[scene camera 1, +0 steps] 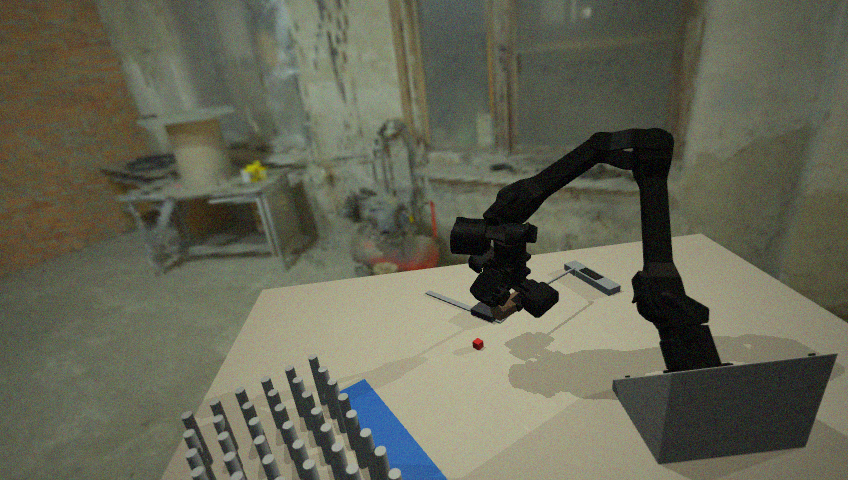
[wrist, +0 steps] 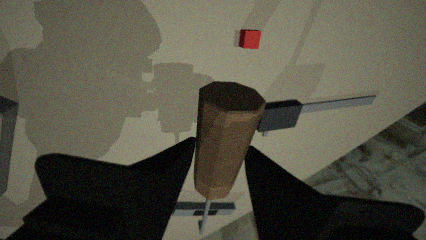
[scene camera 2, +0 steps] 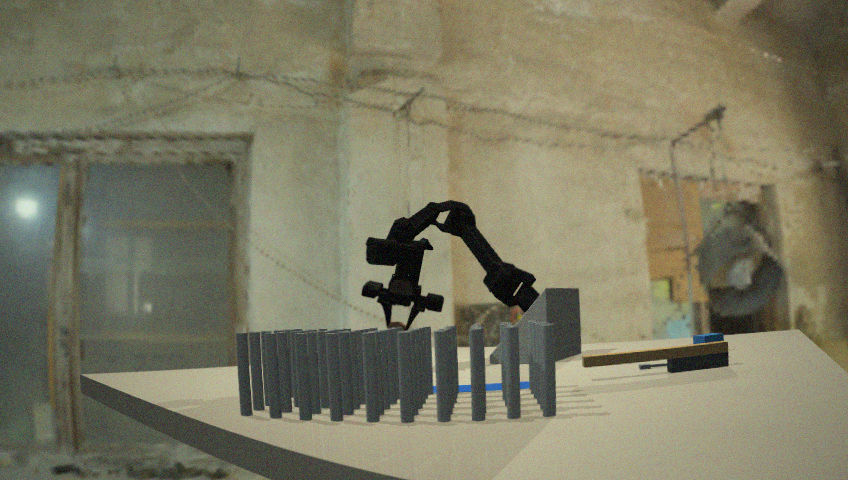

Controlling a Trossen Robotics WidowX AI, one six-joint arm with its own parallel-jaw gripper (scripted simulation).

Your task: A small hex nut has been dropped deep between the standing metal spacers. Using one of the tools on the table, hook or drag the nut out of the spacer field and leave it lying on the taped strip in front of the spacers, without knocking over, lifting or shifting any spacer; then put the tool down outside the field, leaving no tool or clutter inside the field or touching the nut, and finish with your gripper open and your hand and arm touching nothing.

gripper: scene camera 1 512, 304; wrist; scene camera 2
long wooden stick: scene camera 2 700, 356; not seen in scene camera 1 (out of frame); not seen in the wrist view (out of frame)
same spot on gripper: (wrist: 79, 191) = (scene camera 2: 419, 308)
